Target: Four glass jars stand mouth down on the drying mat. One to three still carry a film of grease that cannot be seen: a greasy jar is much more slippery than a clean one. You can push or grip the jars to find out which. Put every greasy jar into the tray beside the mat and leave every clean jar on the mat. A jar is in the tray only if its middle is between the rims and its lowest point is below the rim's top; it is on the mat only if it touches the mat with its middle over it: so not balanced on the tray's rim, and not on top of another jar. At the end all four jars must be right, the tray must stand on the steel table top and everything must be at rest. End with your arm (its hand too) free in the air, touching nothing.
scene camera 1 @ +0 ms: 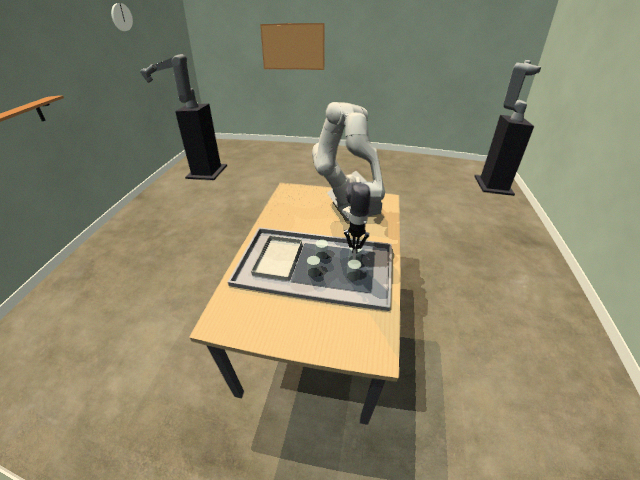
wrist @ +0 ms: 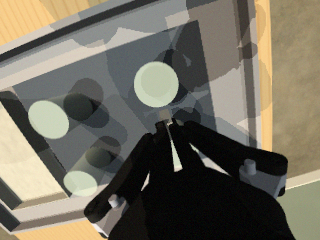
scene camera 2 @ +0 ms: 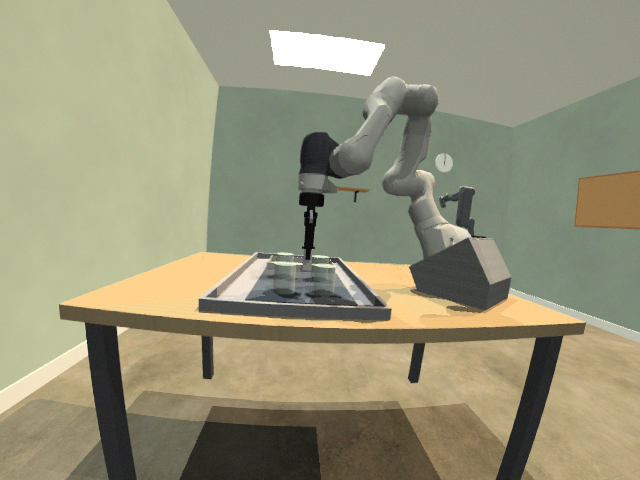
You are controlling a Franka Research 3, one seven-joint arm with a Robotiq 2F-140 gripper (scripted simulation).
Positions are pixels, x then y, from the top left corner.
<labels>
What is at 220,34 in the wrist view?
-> A rimmed steel top.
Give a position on a jar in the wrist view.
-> At 83,179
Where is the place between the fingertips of my gripper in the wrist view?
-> At 165,116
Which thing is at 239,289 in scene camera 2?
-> A rimmed steel top.
</labels>
